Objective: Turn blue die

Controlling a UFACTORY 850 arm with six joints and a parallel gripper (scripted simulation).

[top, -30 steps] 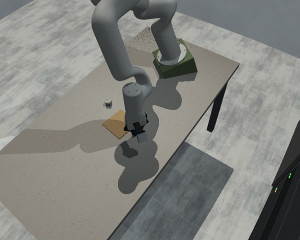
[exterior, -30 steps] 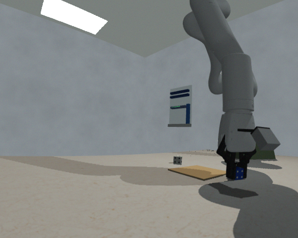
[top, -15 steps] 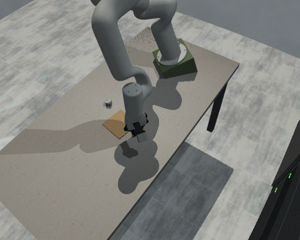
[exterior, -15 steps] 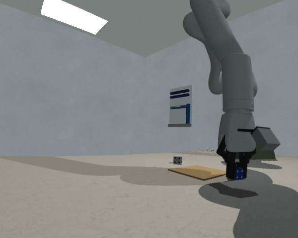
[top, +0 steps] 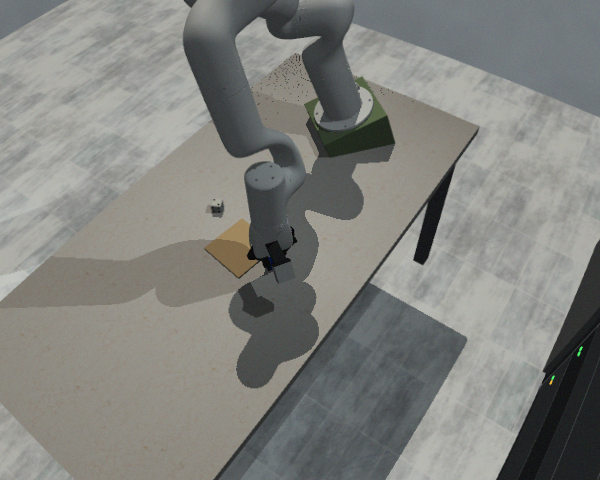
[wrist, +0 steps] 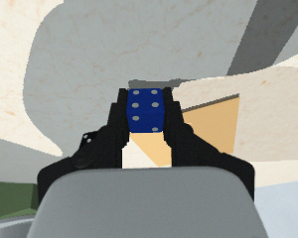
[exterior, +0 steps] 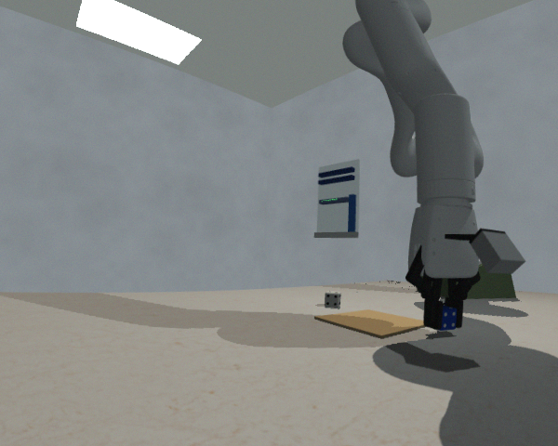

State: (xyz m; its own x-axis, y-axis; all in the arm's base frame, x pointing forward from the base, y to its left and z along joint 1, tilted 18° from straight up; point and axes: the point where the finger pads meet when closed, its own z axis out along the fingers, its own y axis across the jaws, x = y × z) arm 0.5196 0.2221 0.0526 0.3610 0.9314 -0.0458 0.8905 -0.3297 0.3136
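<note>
Now: the tan mat 20 mm ahead of my hand, 110 mm to the right of it and 30 mm below it. Round my hand: white die (30 mm behind, 260 mm to the right, 20 mm below); black die (100 mm behind, 50 mm to the right, 20 mm below); blue die (10 mm below).
</note>
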